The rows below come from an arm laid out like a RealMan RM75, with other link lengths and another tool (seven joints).
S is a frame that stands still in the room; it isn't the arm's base.
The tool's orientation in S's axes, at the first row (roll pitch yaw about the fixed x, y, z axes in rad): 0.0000 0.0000 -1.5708
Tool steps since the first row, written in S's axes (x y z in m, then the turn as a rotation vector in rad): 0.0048 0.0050 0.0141 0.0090 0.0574 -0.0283; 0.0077 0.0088 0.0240 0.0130 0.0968 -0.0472; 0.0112 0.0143 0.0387 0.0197 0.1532 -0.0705; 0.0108 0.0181 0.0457 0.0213 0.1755 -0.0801
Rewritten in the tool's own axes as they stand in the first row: -0.0050 0.0048 0.0141 -0.0574 0.0090 -0.0283; -0.0088 0.0077 0.0240 -0.0968 0.0130 -0.0472; -0.0143 0.0112 0.0387 -0.1532 0.0197 -0.0705; -0.0181 0.0108 0.0457 -0.1755 0.0213 -0.0801
